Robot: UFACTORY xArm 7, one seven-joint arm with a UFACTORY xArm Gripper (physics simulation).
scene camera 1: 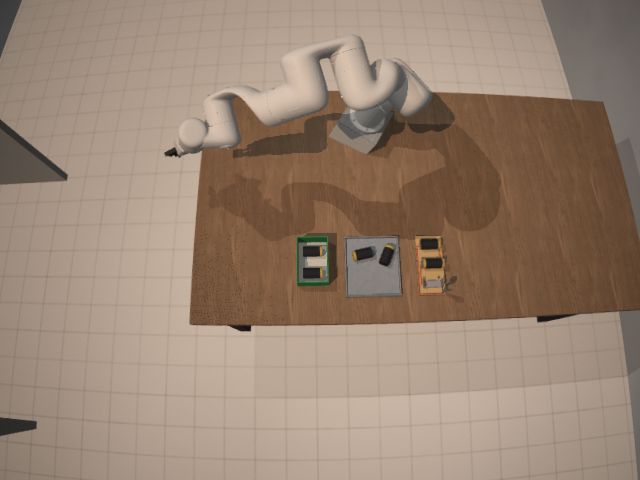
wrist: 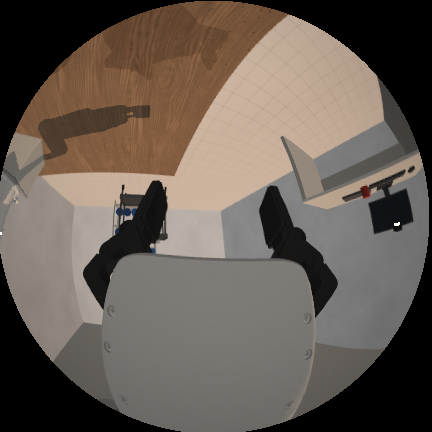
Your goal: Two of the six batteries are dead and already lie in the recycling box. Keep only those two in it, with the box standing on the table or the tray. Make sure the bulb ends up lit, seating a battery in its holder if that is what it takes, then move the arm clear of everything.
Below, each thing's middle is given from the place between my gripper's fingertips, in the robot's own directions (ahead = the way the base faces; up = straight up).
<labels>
The grey tray (scene camera 1: 364, 278) is 29 cm ahead of my hand, 58 cm to the left of it and 23 cm below it.
</labels>
